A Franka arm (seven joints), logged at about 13 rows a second.
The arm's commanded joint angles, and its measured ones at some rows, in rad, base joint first. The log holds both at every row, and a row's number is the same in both.
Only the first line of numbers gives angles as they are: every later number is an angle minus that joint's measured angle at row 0.
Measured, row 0: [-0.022, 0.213, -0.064, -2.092, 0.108, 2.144, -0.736]
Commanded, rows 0 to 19: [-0.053, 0.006, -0.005, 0.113, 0.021, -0.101, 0.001]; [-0.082, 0.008, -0.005, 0.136, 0.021, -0.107, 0.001]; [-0.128, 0.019, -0.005, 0.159, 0.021, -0.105, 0.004]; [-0.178, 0.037, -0.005, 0.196, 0.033, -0.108, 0.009]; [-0.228, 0.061, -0.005, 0.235, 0.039, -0.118, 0.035]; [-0.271, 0.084, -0.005, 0.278, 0.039, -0.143, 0.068]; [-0.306, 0.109, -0.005, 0.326, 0.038, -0.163, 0.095]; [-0.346, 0.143, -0.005, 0.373, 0.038, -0.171, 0.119]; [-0.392, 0.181, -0.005, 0.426, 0.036, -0.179, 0.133]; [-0.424, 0.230, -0.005, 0.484, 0.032, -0.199, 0.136]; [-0.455, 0.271, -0.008, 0.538, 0.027, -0.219, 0.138]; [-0.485, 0.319, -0.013, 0.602, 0.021, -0.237, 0.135]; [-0.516, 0.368, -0.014, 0.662, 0.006, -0.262, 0.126]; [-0.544, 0.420, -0.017, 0.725, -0.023, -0.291, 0.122]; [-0.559, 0.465, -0.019, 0.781, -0.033, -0.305, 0.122]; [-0.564, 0.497, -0.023, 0.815, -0.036, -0.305, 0.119]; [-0.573, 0.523, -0.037, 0.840, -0.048, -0.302, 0.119]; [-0.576, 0.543, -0.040, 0.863, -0.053, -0.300, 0.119]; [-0.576, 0.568, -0.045, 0.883, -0.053, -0.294, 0.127]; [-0.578, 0.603, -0.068, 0.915, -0.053, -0.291, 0.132]
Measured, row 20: [-0.574, 0.531, -0.048, 0.810, -0.039, -0.257, 0.113]
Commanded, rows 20 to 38: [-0.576, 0.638, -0.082, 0.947, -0.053, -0.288, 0.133]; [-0.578, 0.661, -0.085, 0.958, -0.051, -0.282, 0.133]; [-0.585, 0.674, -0.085, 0.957, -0.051, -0.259, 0.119]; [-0.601, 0.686, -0.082, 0.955, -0.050, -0.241, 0.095]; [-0.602, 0.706, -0.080, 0.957, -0.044, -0.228, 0.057]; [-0.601, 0.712, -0.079, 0.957, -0.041, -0.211, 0.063]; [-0.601, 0.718, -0.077, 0.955, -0.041, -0.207, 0.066]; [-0.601, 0.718, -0.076, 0.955, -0.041, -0.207, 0.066]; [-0.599, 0.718, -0.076, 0.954, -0.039, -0.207, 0.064]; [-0.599, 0.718, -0.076, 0.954, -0.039, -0.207, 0.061]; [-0.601, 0.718, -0.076, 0.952, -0.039, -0.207, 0.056]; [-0.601, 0.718, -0.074, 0.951, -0.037, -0.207, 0.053]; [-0.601, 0.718, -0.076, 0.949, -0.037, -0.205, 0.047]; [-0.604, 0.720, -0.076, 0.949, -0.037, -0.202, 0.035]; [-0.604, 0.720, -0.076, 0.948, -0.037, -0.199, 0.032]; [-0.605, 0.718, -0.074, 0.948, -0.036, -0.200, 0.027]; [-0.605, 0.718, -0.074, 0.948, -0.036, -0.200, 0.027]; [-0.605, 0.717, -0.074, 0.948, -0.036, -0.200, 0.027]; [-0.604, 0.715, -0.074, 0.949, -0.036, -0.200, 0.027]
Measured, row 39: [-0.591, 0.706, -0.084, 0.920, -0.041, -0.196, 0.048]
